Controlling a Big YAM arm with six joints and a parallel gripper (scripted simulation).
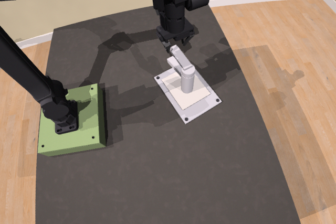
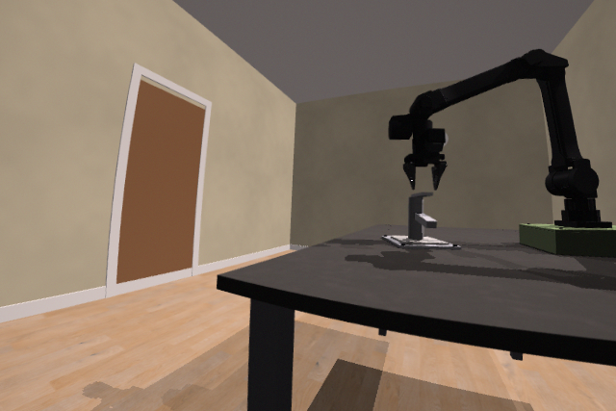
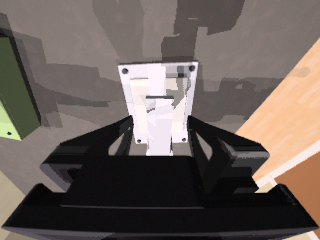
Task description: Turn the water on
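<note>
The lever lies 3 cm to the right of my hand, 2 cm below it and 1 cm ahead of it. The rest, counted from my hand: grey tap 8 cm below, 6 cm to the right, 1 cm ahead.
</note>
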